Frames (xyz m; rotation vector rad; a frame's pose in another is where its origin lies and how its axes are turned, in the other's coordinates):
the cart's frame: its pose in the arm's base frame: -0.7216 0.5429 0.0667 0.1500 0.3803 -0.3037
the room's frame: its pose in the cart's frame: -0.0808 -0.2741 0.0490 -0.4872 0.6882 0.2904
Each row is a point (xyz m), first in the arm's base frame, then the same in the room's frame.
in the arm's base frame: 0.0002 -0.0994 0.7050
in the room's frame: -0.1389 -0.6052 0.9274
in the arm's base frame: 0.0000 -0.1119 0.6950
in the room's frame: -0.1305 -0.6166 0.9200
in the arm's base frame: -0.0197 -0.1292 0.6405
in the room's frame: -0.0916 -0.6255 0.8746
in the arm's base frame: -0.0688 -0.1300 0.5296
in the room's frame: -0.0154 -0.6082 0.7819
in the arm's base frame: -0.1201 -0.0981 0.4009
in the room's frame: 0.0767 -0.5573 0.6862
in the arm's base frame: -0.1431 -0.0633 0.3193
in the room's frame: 0.1398 -0.5127 0.6369
